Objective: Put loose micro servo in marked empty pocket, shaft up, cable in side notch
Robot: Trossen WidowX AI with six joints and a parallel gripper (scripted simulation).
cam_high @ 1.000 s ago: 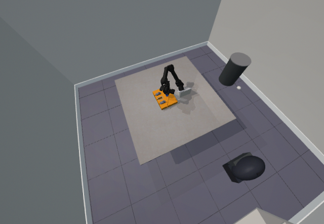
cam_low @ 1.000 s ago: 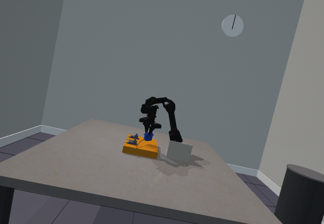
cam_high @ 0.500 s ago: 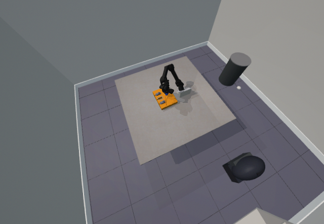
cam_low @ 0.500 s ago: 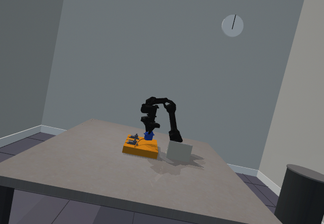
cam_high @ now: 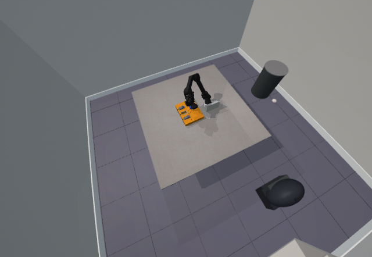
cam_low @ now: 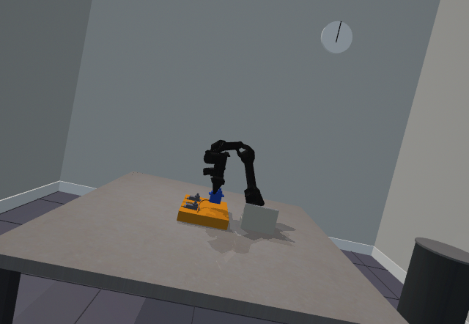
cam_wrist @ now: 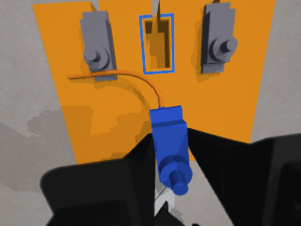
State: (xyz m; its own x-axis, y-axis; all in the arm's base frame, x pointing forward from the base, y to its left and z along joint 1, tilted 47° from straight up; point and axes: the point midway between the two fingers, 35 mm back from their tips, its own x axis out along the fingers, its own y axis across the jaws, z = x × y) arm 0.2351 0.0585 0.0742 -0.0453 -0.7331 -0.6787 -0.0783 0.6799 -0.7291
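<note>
Now: the orange deck 1 cm behind my gripper tip and 10 cm below it.
</note>
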